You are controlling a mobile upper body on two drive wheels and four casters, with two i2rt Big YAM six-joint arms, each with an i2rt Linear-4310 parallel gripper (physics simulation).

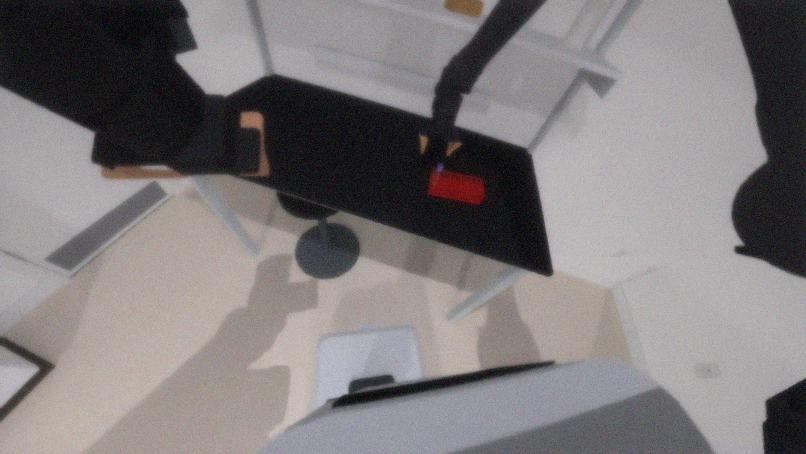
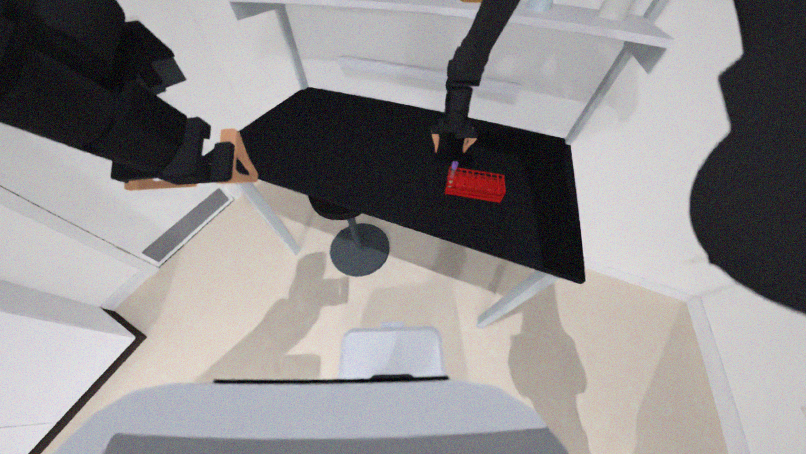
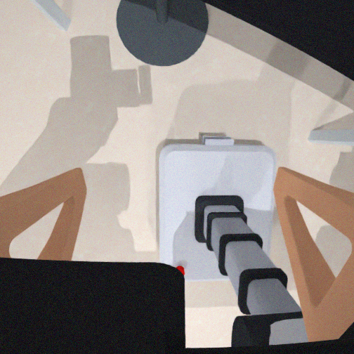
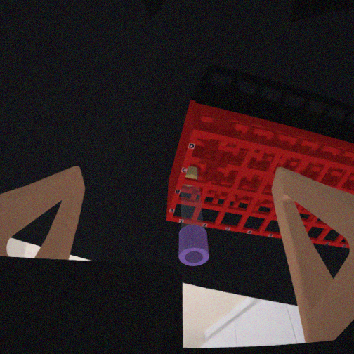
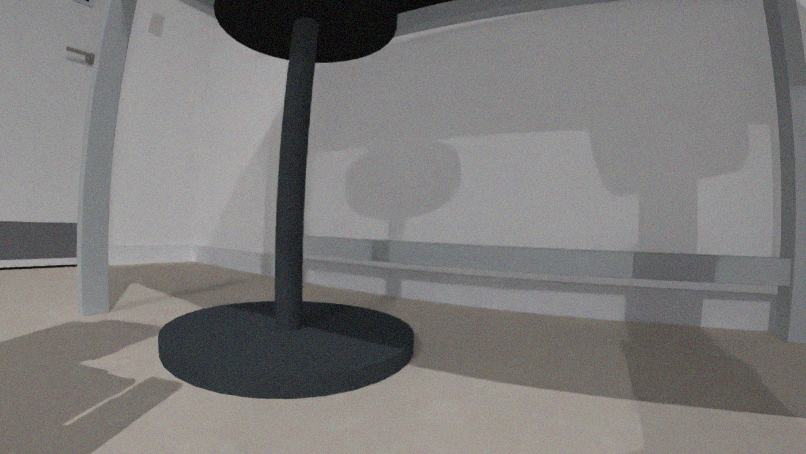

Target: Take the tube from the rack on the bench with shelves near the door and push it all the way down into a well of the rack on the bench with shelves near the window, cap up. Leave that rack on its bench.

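Frame: origin at the left arm's base, x ahead, y left, z up, level; centimetres.
Where they show: left gripper, fingertip midpoint: point(image 1: 227, 171) point(image 2: 226, 180); right gripper, fingertip midpoint: point(image 1: 434, 154) point(image 2: 449, 151).
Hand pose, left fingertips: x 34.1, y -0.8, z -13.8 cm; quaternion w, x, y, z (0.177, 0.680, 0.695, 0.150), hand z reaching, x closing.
Note:
Each offset is from my left fingertips to the top centre of the thing. Level surfaces: height alone.
The tube, purple cap up @[dy -45.3, dx +33.0, dz -23.9 cm] point(image 1: 439, 168) point(image 2: 454, 165) point(image 4: 193, 245), stands in the end column of the red rack @[dy -53.9, dx +32.0, dz -30.1 cm] point(image 1: 462, 191) point(image 2: 476, 195) point(image 4: 225, 117); I cannot tell which well. The rack is on the black bench @[dz -35.8 cm] point(image 1: 338, 140) point(image 2: 360, 146) point(image 4: 100, 75) with shelves. My right gripper point(image 1: 437, 153) point(image 2: 451, 151) point(image 4: 177, 177) is open above and beside the tube's end of the rack, with nothing between its fingers. My left gripper point(image 1: 185, 173) point(image 2: 188, 183) point(image 3: 179, 178) is open and empty, off the bench's left end. The window bench's rack does not show.
A dark stool point(image 1: 327, 250) point(image 2: 359, 249) point(image 5: 287, 349) stands at the bench's near side, partly under it. Shelves point(image 2: 564, 25) hang above the back of the bench. Pale bench legs point(image 1: 485, 293) point(image 2: 516, 298) point(image 5: 95, 197) reach the floor. A door point(image 5: 33, 140) shows at the left.

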